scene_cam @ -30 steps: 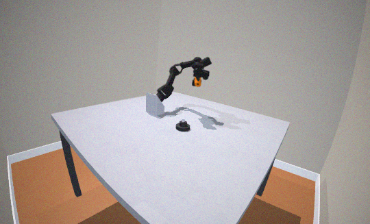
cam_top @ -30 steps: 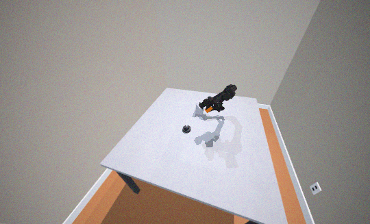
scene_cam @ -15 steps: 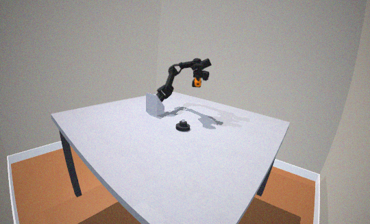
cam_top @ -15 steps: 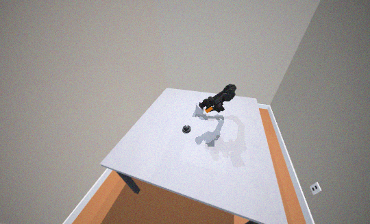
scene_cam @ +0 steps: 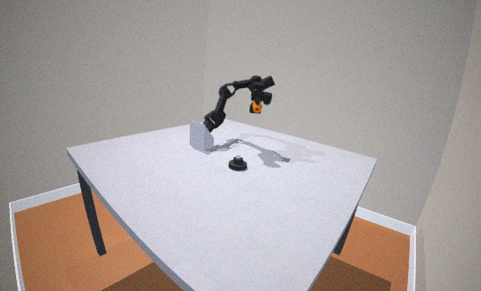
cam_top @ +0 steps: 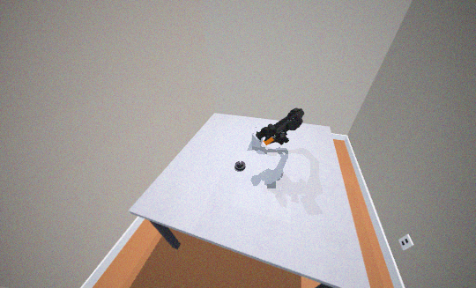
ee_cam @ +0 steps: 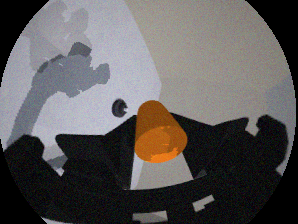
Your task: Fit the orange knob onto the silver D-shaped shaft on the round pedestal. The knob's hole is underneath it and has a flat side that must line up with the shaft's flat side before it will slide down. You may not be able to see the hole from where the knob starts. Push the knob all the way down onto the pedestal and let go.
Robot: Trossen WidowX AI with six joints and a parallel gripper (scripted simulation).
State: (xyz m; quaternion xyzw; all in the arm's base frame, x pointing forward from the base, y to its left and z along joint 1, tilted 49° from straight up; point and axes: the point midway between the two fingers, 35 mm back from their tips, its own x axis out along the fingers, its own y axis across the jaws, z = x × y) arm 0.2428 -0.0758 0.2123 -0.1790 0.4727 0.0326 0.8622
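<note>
Right now the round pedestal is 3 cm ahead of my gripper tip, 18 cm to the right of it and 22 cm below it. Round my gripper tip: orange knob (2 cm behind, 2 cm to the left, 2 cm above).
</note>
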